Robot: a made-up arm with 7 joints. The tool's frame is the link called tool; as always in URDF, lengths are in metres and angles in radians. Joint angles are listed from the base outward.
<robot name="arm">
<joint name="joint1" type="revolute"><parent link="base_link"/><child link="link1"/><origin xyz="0 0 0.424" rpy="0 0 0"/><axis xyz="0 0 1"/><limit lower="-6.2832" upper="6.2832"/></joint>
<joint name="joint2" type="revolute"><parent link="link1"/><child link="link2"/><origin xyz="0 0 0" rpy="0 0 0"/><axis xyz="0 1 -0.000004"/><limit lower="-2.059" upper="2.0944"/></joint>
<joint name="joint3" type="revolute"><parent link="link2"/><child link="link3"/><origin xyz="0 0 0.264" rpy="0 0 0"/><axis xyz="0 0 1"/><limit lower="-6.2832" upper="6.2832"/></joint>
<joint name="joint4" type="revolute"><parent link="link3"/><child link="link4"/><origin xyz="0.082 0 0" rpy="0 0 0"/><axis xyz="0 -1 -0.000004"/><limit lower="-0.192" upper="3.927"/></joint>
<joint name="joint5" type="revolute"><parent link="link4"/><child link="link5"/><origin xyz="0.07 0 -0.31" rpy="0 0 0"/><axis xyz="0 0.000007 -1"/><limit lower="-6.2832" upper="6.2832"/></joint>
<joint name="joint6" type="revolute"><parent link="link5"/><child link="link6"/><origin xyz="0 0 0" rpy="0 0 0"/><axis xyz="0 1 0.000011"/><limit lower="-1.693" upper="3.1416"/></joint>
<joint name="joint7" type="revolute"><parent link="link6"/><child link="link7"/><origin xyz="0.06 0 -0.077" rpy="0 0 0"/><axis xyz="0 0.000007 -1"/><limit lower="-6.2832" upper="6.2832"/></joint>
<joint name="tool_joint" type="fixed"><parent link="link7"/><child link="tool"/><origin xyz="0 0 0" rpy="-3.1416 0 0"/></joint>
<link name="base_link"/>
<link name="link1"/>
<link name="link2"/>
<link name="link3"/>
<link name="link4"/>
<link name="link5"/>
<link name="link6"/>
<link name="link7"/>
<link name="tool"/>
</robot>
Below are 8 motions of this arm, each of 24 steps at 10 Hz.
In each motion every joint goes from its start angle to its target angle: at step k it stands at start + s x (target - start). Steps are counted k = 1, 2, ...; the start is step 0. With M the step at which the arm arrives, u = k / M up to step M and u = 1 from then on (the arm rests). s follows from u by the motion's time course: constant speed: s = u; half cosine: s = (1 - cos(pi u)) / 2; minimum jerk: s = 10 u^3 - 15 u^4 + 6 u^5.
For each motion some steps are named. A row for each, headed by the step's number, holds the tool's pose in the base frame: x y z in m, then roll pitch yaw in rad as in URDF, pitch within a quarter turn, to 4 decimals.
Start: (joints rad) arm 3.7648 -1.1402 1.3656 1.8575 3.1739 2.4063 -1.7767
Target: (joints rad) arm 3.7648 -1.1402 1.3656 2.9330 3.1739 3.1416 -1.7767
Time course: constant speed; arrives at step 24
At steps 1, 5, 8, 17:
1: 0.5306 0.0174 0.6977 1.5735 -0.8666 -2.9337
5: 0.5219 0.0797 0.6984 1.7903 -0.8773 -2.8324
8: 0.5089 0.1226 0.6951 1.9537 -0.8943 -2.7582
17: 0.4455 0.2245 0.6709 2.4566 -0.9861 -2.5601

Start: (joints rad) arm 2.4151 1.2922 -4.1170 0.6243 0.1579 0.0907 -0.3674
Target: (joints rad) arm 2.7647 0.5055 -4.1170 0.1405 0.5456 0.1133 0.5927
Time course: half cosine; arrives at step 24
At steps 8, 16, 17, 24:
8: -0.1015 -0.3226 0.5924 -1.8145 -0.5719 -2.4051
16: 0.0348 -0.3054 0.4539 -2.3048 0.0698 -2.2452
17: 0.0436 -0.2977 0.4384 -2.3682 0.1272 -2.2679
24: 0.0639 -0.2634 0.3853 -2.6295 0.2820 -2.4130

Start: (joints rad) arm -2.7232 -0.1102 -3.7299 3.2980 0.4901 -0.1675 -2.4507
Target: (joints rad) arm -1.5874 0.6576 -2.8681 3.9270 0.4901 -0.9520 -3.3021
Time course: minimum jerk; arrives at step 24
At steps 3, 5, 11, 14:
3: -0.0615 0.0070 1.0437 -0.2125 -0.1228 1.0549
5: -0.0935 -0.0129 1.0328 -0.2783 -0.2057 1.1275
11: -0.1937 -0.2387 0.8907 -0.8421 -0.8305 1.9463
14: -0.1182 -0.3697 0.7638 -1.5914 -1.0498 3.0262

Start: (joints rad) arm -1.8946 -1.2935 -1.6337 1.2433 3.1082 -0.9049 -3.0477
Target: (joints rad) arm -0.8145 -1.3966 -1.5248 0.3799 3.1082 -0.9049 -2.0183
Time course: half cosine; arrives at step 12
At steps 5, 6, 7, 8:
5: -0.3161 0.0316 0.4270 -1.8675 0.4550 3.0658
6: -0.2881 -0.0317 0.4252 -1.8746 0.5959 -3.0033
7: -0.2476 -0.0825 0.4241 -1.8901 0.7339 -2.7931
8: -0.2024 -0.1165 0.4234 -1.9153 0.8595 -2.6045

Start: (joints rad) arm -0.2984 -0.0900 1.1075 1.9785 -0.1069 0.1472 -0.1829
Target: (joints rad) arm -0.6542 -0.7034 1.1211 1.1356 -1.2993 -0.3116 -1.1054
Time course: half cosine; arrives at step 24
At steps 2, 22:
2: 0.2230 0.3090 0.9633 0.9137 -1.0651 2.9751
22: 0.2437 0.3698 0.6594 2.2558 1.3273 2.8516

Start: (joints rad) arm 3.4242 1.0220 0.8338 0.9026 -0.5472 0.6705 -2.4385
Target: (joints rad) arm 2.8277 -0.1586 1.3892 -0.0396 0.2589 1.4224 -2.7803
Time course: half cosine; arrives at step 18
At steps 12, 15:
12: -0.0628 -0.1591 0.3008 -2.6339 -1.0183 0.3749
15: -0.0444 -0.0905 0.3053 -2.1050 -1.0549 -0.2057

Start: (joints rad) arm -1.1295 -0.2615 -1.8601 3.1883 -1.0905 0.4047 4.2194
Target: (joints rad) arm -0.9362 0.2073 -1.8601 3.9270 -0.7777 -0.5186 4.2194
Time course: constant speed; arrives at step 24
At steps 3, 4, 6, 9, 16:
3: 0.0057 0.0979 1.0690 0.4473 0.0456 -2.9178
4: 0.0251 0.0856 1.0655 0.3913 -0.0082 -2.9105
6: 0.0635 0.0623 1.0550 0.2787 -0.1164 -2.8877
9: 0.1193 0.0312 1.0308 0.1042 -0.2779 -2.8318
16: 0.2323 -0.0195 0.9409 -0.3786 -0.6260 -2.5712

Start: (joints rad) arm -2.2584 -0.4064 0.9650 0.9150 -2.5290 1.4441 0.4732
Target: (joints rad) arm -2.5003 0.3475 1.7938 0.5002 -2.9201 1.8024 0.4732
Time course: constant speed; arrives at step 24
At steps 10, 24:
10: 0.1933 -0.3875 0.5246 0.6515 0.5530 -0.6178
24: 0.2704 -0.2752 0.4762 0.8573 0.4071 -0.0326

